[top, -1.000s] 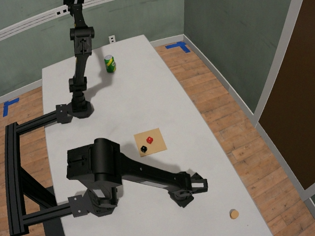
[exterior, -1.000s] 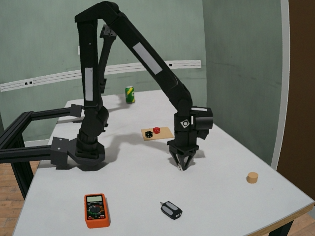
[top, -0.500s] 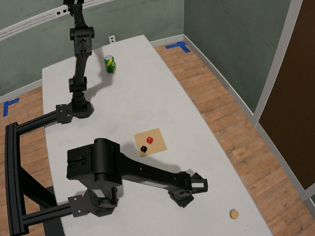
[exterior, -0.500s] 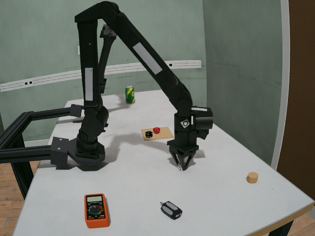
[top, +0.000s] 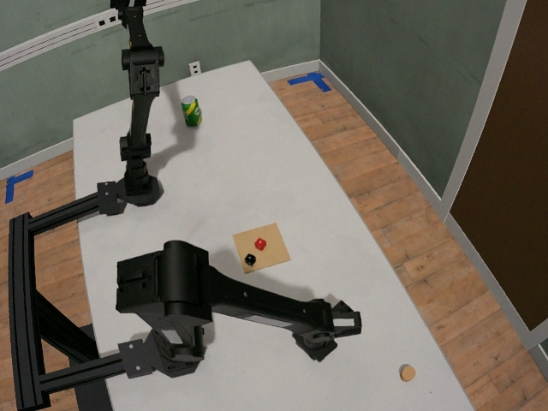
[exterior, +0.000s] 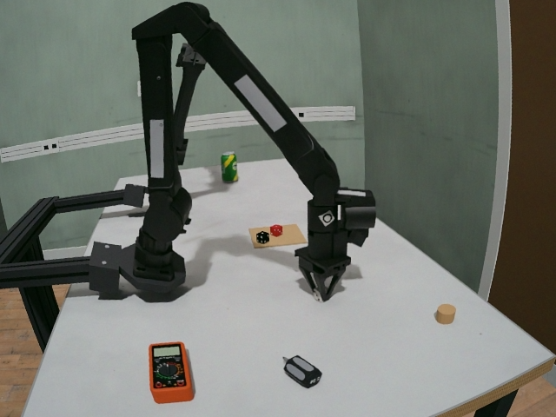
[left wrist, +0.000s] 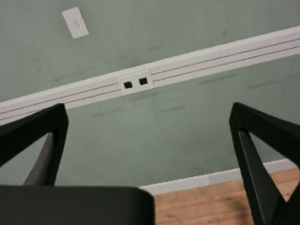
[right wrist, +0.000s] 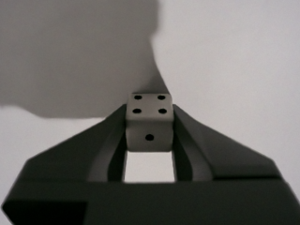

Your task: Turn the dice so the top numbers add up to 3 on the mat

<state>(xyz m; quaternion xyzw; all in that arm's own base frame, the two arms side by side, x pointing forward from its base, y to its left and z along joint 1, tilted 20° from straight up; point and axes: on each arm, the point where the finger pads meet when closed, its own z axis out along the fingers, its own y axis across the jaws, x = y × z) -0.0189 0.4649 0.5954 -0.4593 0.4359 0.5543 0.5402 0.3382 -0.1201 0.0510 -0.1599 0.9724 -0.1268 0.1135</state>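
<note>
My right hand is 37 cm to the right of the red die, 2 cm past it and 1 cm below it. The rest, counted from my right hand: black device 23 cm to the right, 11 cm behind, 1 cm above; then tan mat 36 cm to the left, 2 cm behind, 1 cm below; then cork cylinder 21 cm ahead, 17 cm to the right.
</note>
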